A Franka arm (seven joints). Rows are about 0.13 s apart.
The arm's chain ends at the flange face. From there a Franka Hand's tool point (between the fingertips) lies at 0.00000 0.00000 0.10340 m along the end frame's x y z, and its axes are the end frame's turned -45 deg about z.
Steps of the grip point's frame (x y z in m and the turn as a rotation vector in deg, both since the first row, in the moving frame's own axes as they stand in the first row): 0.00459, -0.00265, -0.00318, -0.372, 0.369, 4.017; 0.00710, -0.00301, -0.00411, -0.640, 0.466, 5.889; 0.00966, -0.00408, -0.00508, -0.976, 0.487, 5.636; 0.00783, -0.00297, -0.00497, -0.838, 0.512, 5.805; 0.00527, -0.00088, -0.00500, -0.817, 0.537, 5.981
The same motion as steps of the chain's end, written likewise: 0.00043, -0.00516, -0.00318, -0.002, 0.524, 4.017; 0.00149, -0.00744, -0.00410, -0.123, 0.782, 5.889; 0.00211, -0.01043, -0.00506, -0.346, 1.034, 5.636; 0.00174, -0.00814, -0.00495, -0.231, 0.955, 5.805; 0.00140, -0.00480, -0.00498, -0.198, 0.957, 5.981
